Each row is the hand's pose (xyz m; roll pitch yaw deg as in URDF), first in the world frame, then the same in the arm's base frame.
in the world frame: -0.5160 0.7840 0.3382 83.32 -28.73 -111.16
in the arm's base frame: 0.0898 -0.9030 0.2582 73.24 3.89 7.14
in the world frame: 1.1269 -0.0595 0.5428 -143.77 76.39 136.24
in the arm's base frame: 0.1126 0.9375 0.0040 178.64 46.01 -142.07
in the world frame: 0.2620 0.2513 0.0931 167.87 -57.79 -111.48
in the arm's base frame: 0.0233 -0.0568 -0.2201 156.59 -24.73 12.33
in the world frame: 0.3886 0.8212 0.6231 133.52 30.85 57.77
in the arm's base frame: -0.1808 -0.0384 0.5413 149.39 0.34 178.26
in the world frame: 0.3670 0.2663 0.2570 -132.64 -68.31 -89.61
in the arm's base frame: 0.0513 0.0682 -0.0729 -130.37 -34.31 24.57
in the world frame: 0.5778 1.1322 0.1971 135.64 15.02 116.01
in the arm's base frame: -0.7121 -0.0768 0.3675 119.34 -14.95 -127.96
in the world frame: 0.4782 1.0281 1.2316 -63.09 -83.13 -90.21
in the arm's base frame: -0.0595 0.0989 1.1638 -60.73 -49.11 23.57
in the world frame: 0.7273 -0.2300 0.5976 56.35 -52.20 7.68
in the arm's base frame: 0.4393 0.6525 -0.0575 108.57 -45.91 83.03
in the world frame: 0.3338 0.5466 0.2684 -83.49 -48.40 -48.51
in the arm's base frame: -0.1363 -0.0635 0.0923 -58.71 -20.77 52.89
